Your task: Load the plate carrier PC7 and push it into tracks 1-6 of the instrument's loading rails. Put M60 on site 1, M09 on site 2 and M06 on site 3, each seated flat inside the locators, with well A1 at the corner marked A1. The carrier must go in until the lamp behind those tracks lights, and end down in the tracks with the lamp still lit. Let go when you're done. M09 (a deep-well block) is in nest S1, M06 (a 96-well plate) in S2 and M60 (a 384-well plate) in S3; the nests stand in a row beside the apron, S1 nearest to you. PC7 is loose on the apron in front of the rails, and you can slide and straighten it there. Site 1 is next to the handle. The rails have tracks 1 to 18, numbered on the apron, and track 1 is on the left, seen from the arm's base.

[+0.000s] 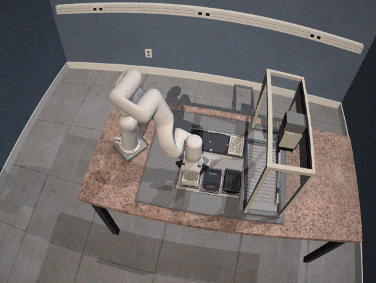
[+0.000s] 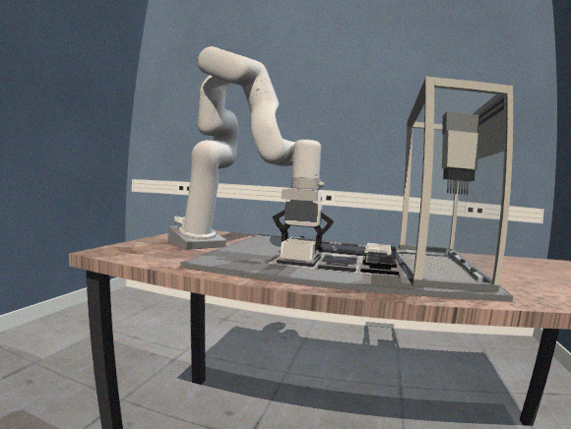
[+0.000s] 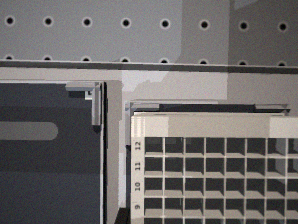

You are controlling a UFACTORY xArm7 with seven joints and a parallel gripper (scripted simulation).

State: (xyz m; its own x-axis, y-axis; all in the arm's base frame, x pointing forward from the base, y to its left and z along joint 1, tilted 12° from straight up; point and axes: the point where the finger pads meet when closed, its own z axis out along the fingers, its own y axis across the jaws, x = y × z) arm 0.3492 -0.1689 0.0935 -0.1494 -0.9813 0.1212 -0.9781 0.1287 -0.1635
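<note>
Right now the nest S1 is 4 cm below my hand. Also, from my hand: white deep-well block M09: 1 cm below; then nest S2: 11 cm ahead, 3 cm to the right, 4 cm below; then dark 384-well plate M60: 22 cm ahead, 4 cm to the right, 3 cm below.
</note>
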